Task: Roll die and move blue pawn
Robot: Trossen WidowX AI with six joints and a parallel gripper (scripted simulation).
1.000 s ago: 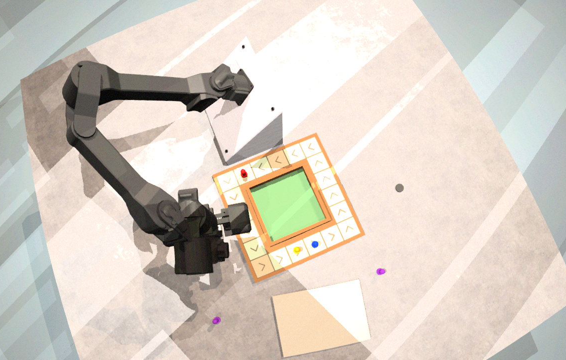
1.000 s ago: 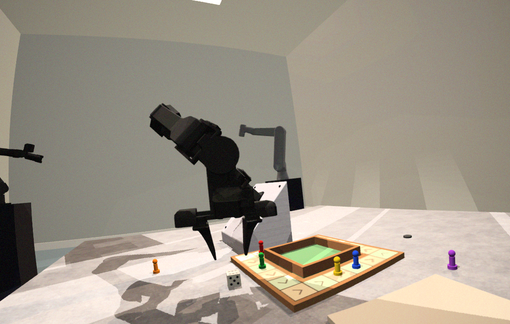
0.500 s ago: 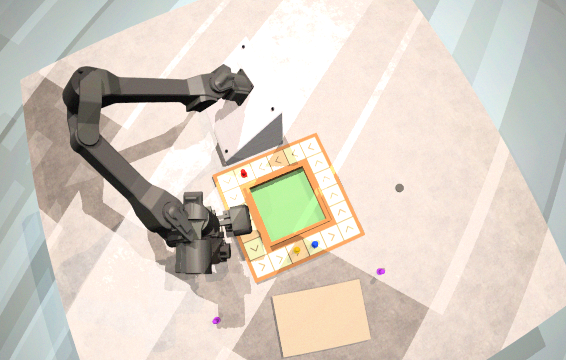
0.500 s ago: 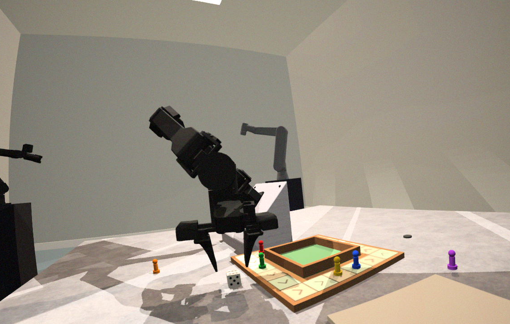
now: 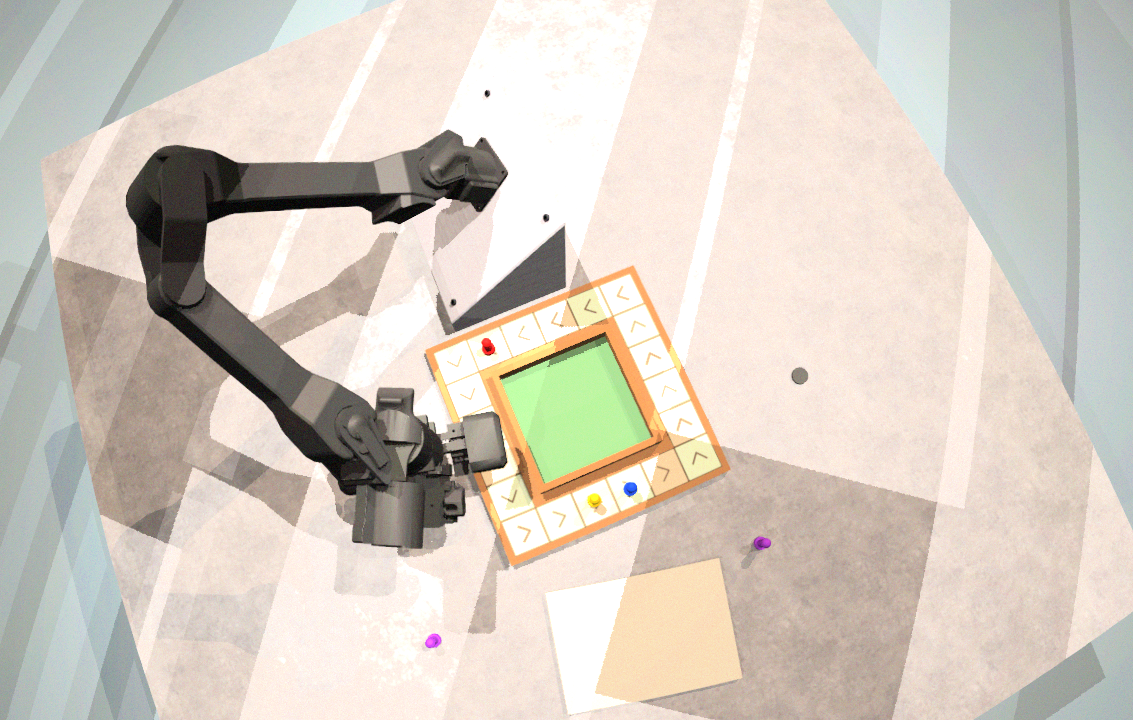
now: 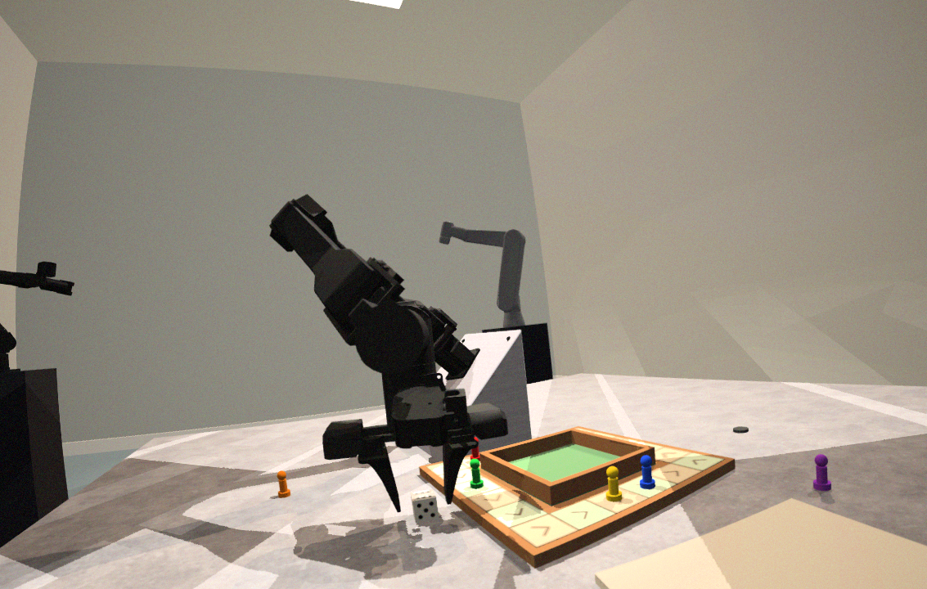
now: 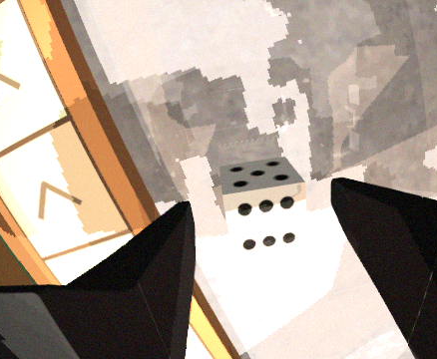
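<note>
The blue pawn is 140 mm ahead of my gripper tip, 190 mm to the left of it and 20 mm above it. Round my gripper tip: green pawn: 10 mm behind, 70 mm to the left, 20 mm above; red pawn: 90 mm behind, 130 mm to the left, 20 mm above; white die: right at my gripper tip.
</note>
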